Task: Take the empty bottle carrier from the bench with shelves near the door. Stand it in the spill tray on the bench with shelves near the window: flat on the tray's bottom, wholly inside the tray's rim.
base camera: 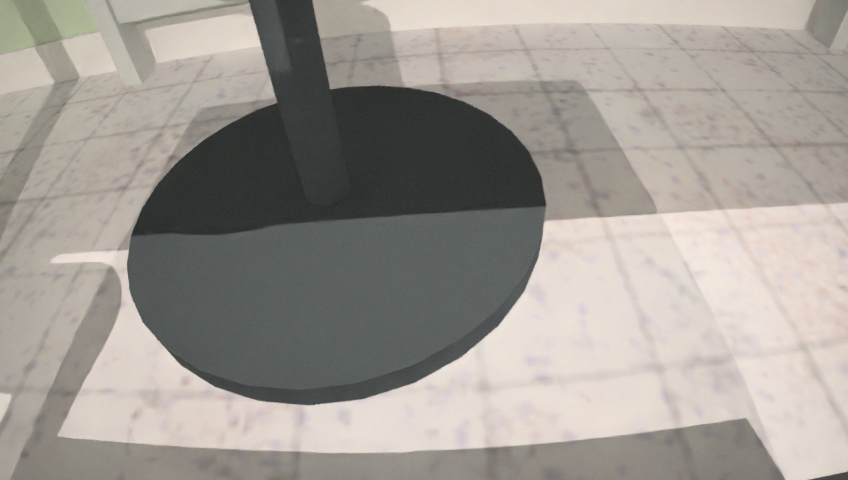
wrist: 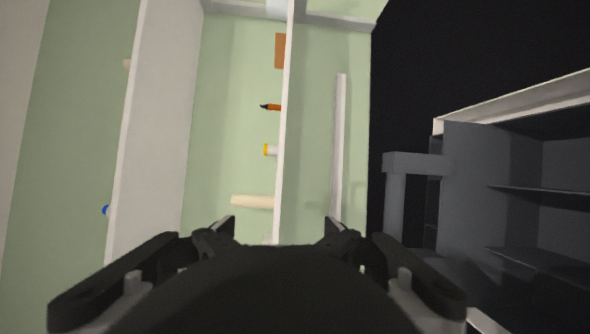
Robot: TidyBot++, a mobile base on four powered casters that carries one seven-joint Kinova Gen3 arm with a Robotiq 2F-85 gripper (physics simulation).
Scene:
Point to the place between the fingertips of my gripper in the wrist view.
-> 280, 226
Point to a grey bottle carrier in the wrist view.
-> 499, 223

